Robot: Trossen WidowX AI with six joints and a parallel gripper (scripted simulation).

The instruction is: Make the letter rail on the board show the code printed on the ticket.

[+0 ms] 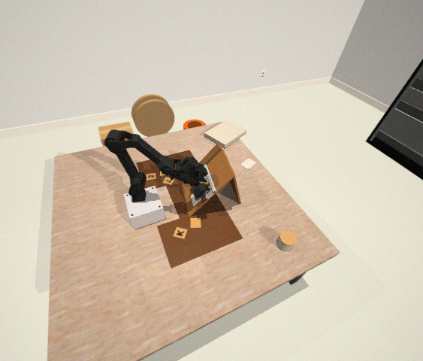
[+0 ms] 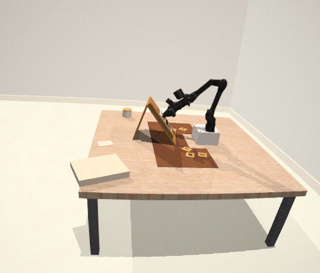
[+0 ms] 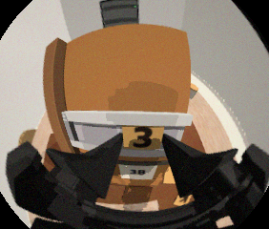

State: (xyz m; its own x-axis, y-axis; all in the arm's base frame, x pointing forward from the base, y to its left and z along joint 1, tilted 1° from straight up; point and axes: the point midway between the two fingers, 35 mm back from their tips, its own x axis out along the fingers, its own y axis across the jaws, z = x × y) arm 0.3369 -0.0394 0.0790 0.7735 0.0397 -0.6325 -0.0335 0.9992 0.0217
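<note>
Now: the pale ticket 8 cm below my gripper tip and 6 cm behind it. From my gripper tip the other things lie so: dark mat: 16 cm below, 16 cm behind, 7 cm to the left; then blank-faced tile: 15 cm below, 12 cm to the right, 9 cm behind; then tile marked 3: right at my gripper tip.
</note>
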